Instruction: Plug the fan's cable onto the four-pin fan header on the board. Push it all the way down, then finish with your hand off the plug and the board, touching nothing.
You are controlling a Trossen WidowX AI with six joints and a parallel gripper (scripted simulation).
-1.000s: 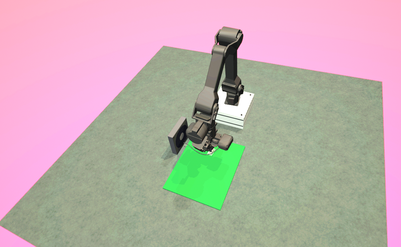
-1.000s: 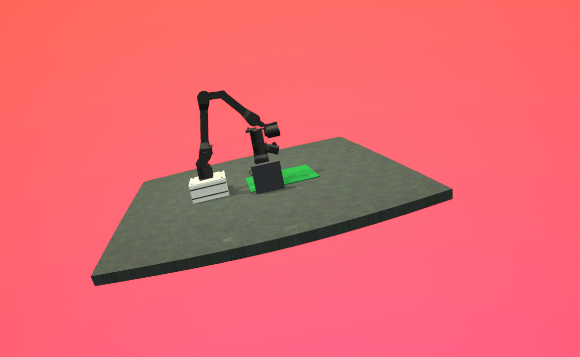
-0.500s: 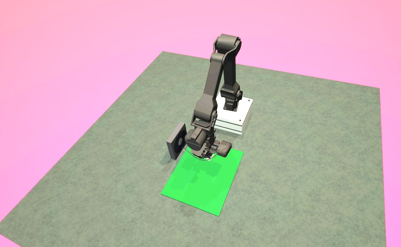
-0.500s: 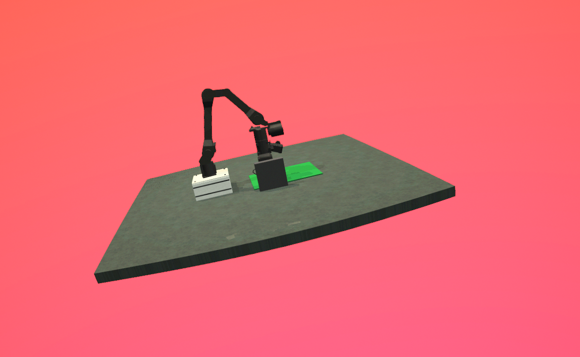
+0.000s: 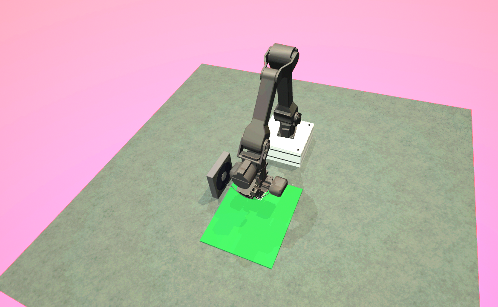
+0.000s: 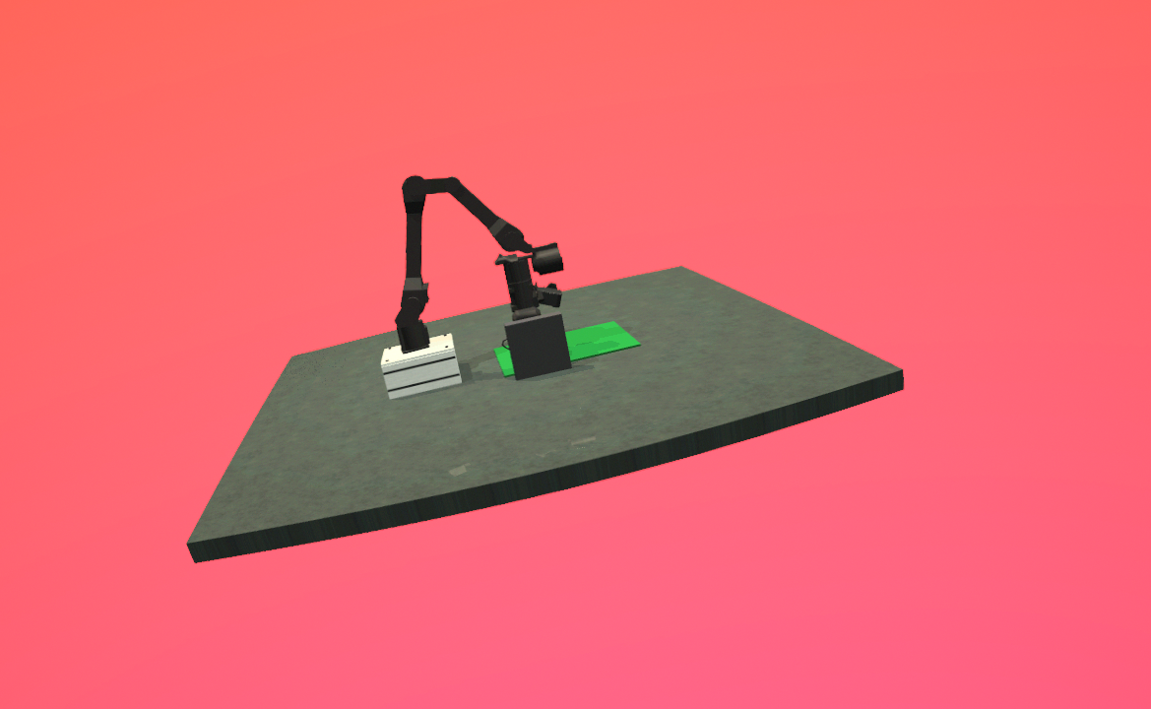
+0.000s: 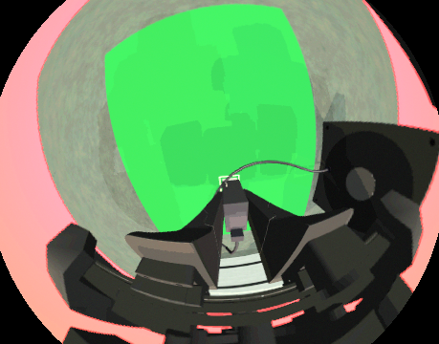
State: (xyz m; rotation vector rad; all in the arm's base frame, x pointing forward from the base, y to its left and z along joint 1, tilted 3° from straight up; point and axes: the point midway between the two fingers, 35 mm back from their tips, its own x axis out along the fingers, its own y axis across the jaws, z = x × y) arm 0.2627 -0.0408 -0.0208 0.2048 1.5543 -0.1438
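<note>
Right now my gripper tip is 10 mm below the fan cable plug and 10 mm past it. The rest, counted from my gripper tip: fan: 140 mm to the right, 40 mm above, 20 mm behind; then green board: 70 mm ahead, 40 mm below.
</note>
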